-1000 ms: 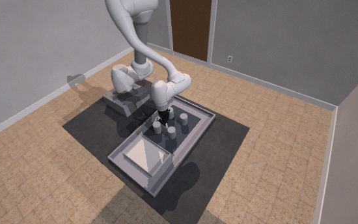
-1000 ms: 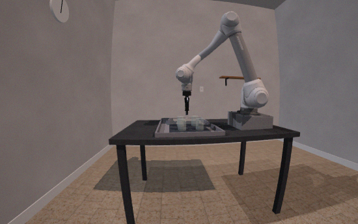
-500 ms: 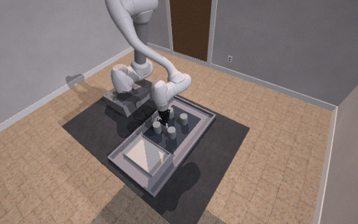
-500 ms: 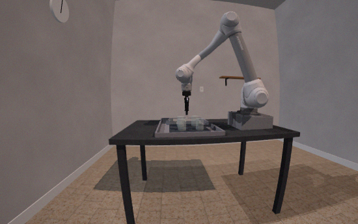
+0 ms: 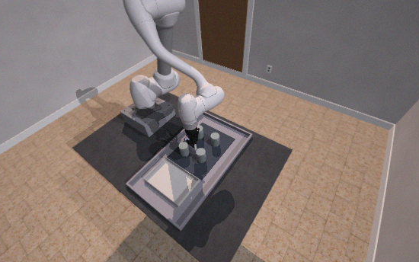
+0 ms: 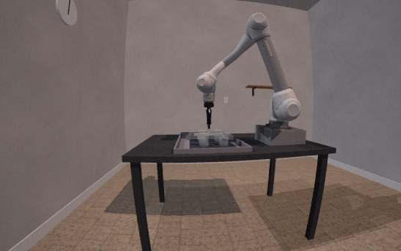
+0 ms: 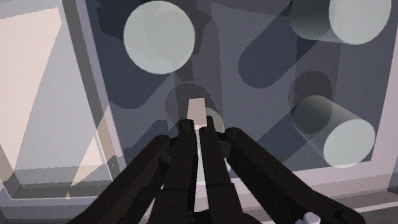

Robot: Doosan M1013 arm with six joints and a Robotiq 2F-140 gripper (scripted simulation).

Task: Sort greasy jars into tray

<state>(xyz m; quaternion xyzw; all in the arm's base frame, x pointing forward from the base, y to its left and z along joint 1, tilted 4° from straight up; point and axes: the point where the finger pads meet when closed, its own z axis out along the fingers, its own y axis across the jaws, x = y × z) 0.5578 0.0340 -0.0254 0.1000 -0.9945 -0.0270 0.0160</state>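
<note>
My gripper is now 20 mm past the dark drying mat, 80 mm to the right of it and 100 mm above it. Also, from my hand: tray 40 mm ahead, 240 mm to the right, 100 mm below.
</note>
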